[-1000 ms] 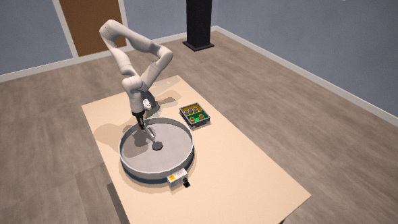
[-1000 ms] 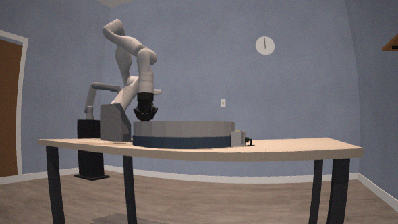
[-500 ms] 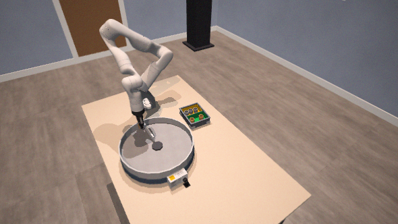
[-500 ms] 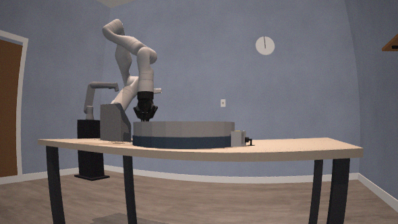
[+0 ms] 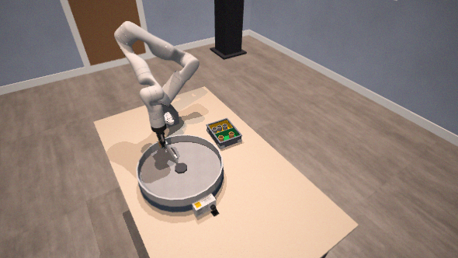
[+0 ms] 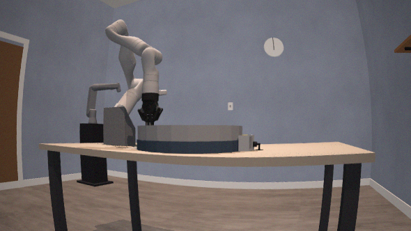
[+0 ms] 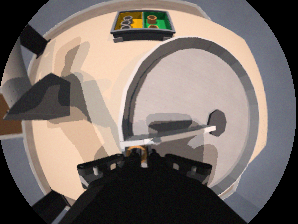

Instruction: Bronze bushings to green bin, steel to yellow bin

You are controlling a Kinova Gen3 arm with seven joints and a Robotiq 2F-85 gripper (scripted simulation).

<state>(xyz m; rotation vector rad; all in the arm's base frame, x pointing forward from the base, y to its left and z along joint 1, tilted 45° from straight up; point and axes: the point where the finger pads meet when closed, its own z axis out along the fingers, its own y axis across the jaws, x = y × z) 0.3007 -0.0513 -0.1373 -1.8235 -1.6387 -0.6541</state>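
Right now my hand is 370 mm to the right of the bin, 70 mm above it and 30 mm short of it. From my hand the other things lie so: grey turntable: 180 mm ahead, 40 mm below, 20 mm to the left.
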